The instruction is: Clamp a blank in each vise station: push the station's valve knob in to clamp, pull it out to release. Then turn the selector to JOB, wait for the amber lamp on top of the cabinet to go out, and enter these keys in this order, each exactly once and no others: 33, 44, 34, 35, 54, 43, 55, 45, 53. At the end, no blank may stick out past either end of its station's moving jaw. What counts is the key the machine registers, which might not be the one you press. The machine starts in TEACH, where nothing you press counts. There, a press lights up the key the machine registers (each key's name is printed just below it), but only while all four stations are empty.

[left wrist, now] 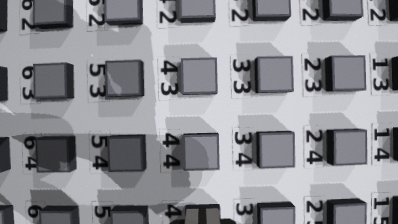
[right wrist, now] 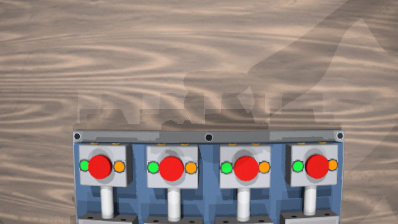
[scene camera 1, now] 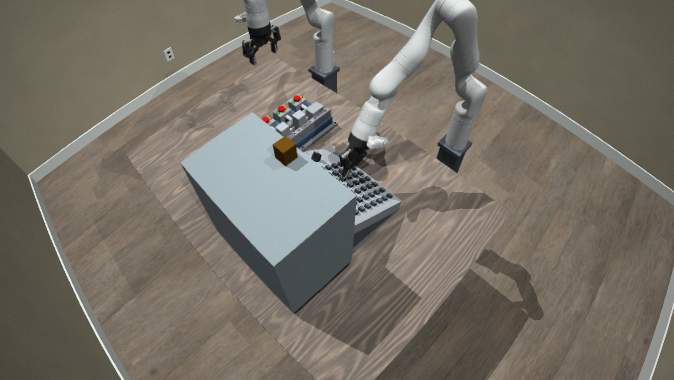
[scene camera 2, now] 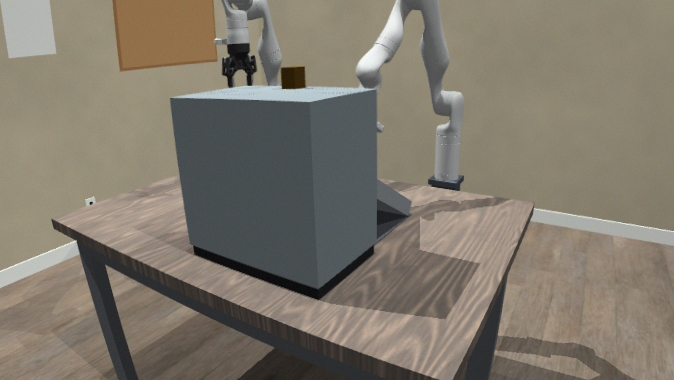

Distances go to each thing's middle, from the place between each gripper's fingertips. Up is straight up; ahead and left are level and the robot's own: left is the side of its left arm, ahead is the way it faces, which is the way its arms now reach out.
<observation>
Right now the key (left wrist: 124, 78) is 70 mm to the left of my left hand, 40 mm below it and 10 mm behind it. Also, from my left hand: keypad (scene camera 1: 387, 208): 60 mm below, 40 mm ahead, 20 mm to the right.
The keypad is 100 mm ahead of my right hand, 410 mm to the left of it and 300 mm below it. The rest, counted from my right hand: key 50 mm ahead, 490 mm to the left, 280 mm below.
</observation>
